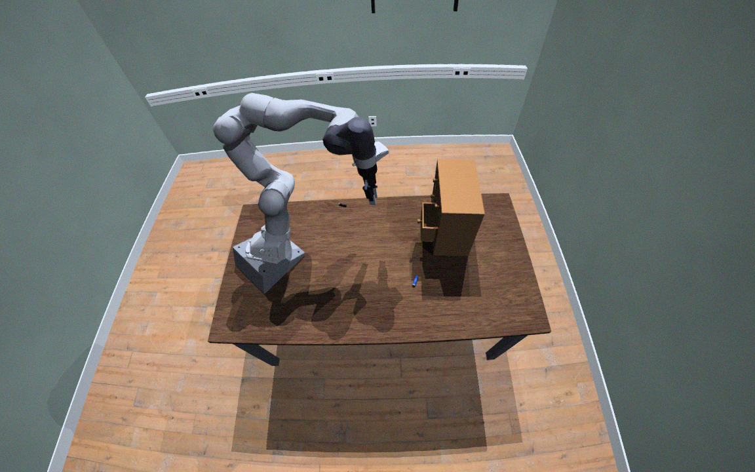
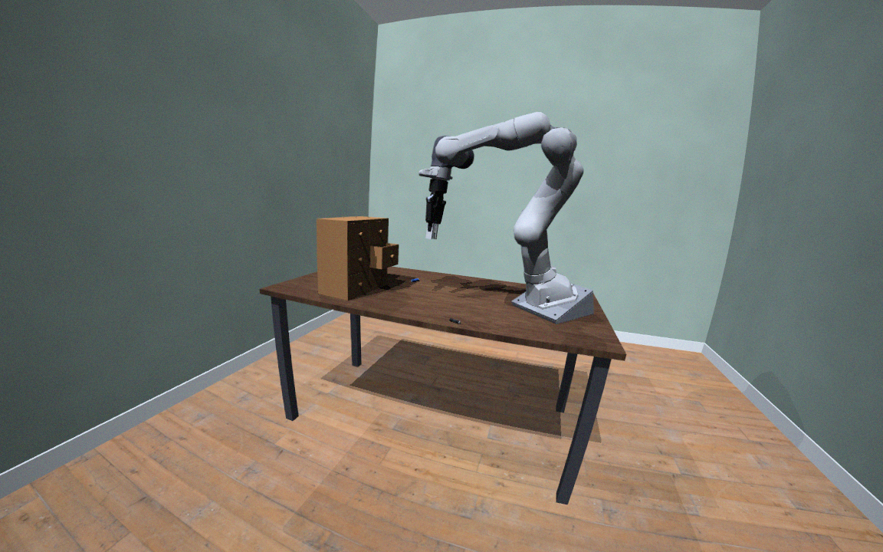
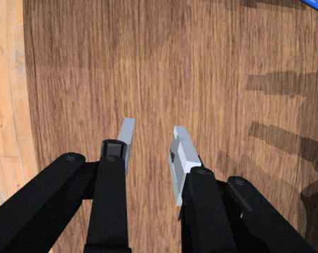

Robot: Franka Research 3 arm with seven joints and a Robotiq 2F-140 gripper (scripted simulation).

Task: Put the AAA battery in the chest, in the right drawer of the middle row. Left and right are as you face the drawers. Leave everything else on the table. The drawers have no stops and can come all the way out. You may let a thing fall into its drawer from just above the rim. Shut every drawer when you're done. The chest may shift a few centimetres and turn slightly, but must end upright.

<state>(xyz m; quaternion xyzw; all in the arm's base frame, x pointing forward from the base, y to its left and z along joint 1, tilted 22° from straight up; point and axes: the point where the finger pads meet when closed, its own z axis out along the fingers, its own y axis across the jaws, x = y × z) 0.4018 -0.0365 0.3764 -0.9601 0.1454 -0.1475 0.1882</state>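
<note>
The AAA battery lies 170 mm behind my hand, 220 mm to the left of it and 300 mm below it. From my hand the other things lie so: small blue cylinder (160 mm ahead, 270 mm to the right, 300 mm below).
</note>
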